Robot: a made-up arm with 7 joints.
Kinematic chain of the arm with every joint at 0, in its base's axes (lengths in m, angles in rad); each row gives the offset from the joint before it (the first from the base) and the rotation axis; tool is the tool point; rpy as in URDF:
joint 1: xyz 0 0 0.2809 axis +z
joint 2: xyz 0 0 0 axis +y
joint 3: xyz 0 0 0.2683 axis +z
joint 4: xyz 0.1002 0 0 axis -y
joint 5: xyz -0.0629 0 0.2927 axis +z
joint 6: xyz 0 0 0 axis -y
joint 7: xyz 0.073 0 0 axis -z
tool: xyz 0 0 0 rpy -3.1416 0 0
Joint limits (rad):
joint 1: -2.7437..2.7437
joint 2: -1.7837..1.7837
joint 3: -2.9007..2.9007
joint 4: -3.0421..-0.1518
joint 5: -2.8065..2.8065
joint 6: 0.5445..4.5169
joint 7: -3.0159..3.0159
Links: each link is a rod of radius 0.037 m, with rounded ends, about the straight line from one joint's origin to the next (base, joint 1, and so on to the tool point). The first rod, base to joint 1, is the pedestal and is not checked.
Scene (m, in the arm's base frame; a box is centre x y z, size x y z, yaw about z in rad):
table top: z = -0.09
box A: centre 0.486 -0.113 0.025 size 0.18 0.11 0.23 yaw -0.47
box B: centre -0.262 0.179 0 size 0.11 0.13 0.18 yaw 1.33
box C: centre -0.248 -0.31 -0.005 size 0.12 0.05 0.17 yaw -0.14
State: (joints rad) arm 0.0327 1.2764 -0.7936 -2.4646 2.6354 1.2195 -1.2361
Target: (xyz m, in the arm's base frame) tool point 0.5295 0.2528 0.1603
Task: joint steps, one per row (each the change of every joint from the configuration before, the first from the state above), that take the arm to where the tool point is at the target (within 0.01 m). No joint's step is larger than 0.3 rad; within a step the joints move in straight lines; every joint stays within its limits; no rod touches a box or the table.
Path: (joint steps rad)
1: 0.2408 -0.1043 0.1308 -0.0545 0.0342 0.2201 -0.0524
2: 0.2408 -0.1043 0.1308 -0.0546 0.0342 0.2201 -0.0523
3: 0.2407 -0.1043 0.1308 -0.0545 0.0343 0.2201 -0.0524
4: 0.2408 -0.1043 0.1309 -0.0546 0.0342 0.2202 -0.0524
5: 0.2408 -0.1042 0.1308 -0.0545 0.0342 0.2201 -0.0523
6: -0.1081 0.0429 -0.0455 0.2559 -0.0288 -0.2442 0.0523
7: -0.1081 0.0429 -0.0455 0.2560 -0.0287 -0.2442 0.0524
8: -0.1081 0.0429 -0.0456 0.2560 -0.0288 -0.2443 0.0524
9: -0.1082 0.0429 -0.0455 0.2559 -0.0288 -0.2442 0.0523
10: -0.1081 0.0429 -0.0455 0.2560 -0.0287 -0.2442 0.0524

